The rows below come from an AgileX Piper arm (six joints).
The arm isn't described. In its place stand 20 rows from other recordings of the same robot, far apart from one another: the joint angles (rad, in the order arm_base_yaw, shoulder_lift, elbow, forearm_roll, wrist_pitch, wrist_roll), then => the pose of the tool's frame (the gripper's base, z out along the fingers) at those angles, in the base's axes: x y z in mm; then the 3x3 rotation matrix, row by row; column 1 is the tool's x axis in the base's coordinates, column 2 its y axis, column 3 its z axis.
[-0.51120 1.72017 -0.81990 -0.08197 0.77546 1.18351] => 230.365 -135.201 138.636; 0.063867 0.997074 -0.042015; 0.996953 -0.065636 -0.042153; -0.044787 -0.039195 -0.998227
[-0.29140 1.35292 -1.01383 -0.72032 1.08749 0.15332] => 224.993 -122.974 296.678; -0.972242 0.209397 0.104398; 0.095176 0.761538 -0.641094; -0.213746 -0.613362 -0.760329
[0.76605 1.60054 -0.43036 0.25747 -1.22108 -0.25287] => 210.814 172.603 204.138; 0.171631 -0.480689 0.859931; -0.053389 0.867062 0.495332; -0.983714 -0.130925 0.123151
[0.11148 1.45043 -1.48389 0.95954 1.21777 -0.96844] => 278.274 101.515 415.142; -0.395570 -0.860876 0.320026; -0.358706 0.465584 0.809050; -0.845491 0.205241 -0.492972
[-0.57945 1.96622 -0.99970 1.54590 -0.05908 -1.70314] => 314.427 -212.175 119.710; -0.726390 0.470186 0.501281; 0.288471 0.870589 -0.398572; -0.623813 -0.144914 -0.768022
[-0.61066 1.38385 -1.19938 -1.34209 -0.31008 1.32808] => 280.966 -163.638 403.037; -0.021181 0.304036 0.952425; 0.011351 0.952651 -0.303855; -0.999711 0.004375 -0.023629
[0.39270 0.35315 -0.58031 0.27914 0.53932 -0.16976] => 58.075 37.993 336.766; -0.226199 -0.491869 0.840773; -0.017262 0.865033 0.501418; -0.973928 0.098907 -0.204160
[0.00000 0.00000 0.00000 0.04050 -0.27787 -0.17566] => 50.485 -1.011 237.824; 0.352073 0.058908 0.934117; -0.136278 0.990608 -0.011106; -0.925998 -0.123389 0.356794
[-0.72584 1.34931 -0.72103 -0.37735 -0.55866 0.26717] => 229.543 -179.947 295.371; -0.039744 0.503476 0.863094; -0.039503 0.862310 -0.504838; -0.998429 -0.054159 -0.014382
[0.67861 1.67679 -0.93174 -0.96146 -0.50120 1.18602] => 256.638 253.003 234.822; -0.503874 -0.752671 0.423790; -0.071621 0.525340 0.847873; -0.860802 0.396869 -0.318612
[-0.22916 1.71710 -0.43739 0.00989 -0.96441 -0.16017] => 273.537 -64.564 151.275; -0.253759 0.198164 0.946751; -0.098855 0.968351 -0.229181; -0.962203 -0.151748 -0.226138
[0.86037 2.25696 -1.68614 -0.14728 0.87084 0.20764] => 308.322 342.739 131.680; -0.714841 -0.661215 0.227591; -0.660106 0.745462 0.092446; -0.230787 -0.084149 -0.969359
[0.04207 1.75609 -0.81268 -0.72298 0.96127 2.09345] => 264.630 -38.270 142.439; -0.038250 0.997063 -0.066357; 0.837937 -0.004176 -0.545750; -0.544424 -0.076478 -0.835316
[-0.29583 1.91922 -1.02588 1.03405 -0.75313 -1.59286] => 358.513 -165.179 183.647; -0.750439 0.361714 0.553176; -0.320180 0.533238 -0.783034; -0.578209 -0.764735 -0.284349
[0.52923 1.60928 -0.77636 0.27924 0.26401 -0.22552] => 253.596 155.906 173.350; -0.749510 -0.504255 0.428907; -0.386956 0.859410 0.334185; -0.537122 0.084507 -0.839261
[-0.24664 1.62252 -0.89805 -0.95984 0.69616 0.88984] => 283.113 -120.569 203.049; -0.829528 0.495536 0.257543; 0.260453 0.751213 -0.606501; -0.494013 -0.436032 -0.752215
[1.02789 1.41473 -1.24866 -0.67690 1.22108 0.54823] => 186.263 205.042 341.241; -0.626526 -0.429312 0.650504; -0.606504 0.792740 -0.060964; -0.489508 -0.432729 -0.757052
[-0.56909 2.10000 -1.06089 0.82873 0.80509 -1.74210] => 312.262 -142.350 78.699; -0.789266 -0.540863 0.290734; -0.389001 0.806748 0.444787; -0.475118 0.237959 -0.847135
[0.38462 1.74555 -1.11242 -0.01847 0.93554 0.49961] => 298.028 119.176 192.357; -0.990727 0.103227 0.088337; 0.105351 0.994240 0.019719; -0.085793 0.028843 -0.995895
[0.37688 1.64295 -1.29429 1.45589 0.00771 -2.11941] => 366.714 145.895 334.705; 0.040916 -0.443865 0.895159; -0.646171 0.671586 0.362541; -0.762095 -0.593259 -0.259334
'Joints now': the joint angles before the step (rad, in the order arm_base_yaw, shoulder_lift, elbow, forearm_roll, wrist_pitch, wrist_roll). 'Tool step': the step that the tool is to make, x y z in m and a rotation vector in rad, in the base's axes. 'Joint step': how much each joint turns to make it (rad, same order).
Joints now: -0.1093 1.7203 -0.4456 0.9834 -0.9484 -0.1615
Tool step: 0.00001 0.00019 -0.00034 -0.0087 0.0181 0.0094
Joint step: 0.0000 0.0000 0.0000 0.0001 0.0041 -0.0218
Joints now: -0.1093 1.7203 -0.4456 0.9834 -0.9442 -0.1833
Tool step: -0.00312 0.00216 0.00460 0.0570 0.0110 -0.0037
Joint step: 0.0000 -0.0463 0.0000 0.0466 0.0757 -0.0344
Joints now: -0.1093 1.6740 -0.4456 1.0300 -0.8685 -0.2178
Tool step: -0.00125 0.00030 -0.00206 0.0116 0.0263 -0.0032
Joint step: 0.0000 0.0000 0.0000 0.0241 0.0195 -0.0269
